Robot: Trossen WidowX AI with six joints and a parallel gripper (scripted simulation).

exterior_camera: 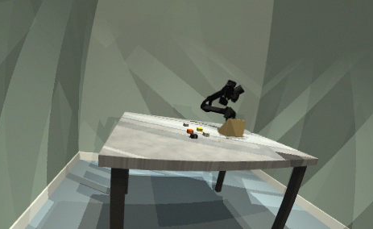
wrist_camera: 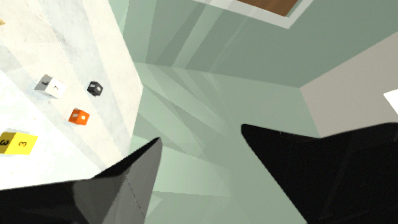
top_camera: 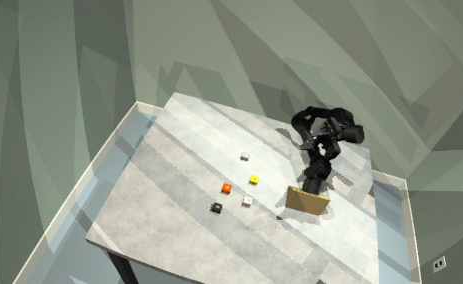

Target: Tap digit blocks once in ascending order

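Right now the grey block is 28 cm below my gripper tip, 19 cm ahead of it and 11 cm to the right of it. From my gripper tip the other things lie so: white block 28 cm below, 12 cm ahead, 11 cm to the left; yellow block 28 cm below, 12 cm ahead; orange block 28 cm below, 22 cm ahead, 9 cm to the left.
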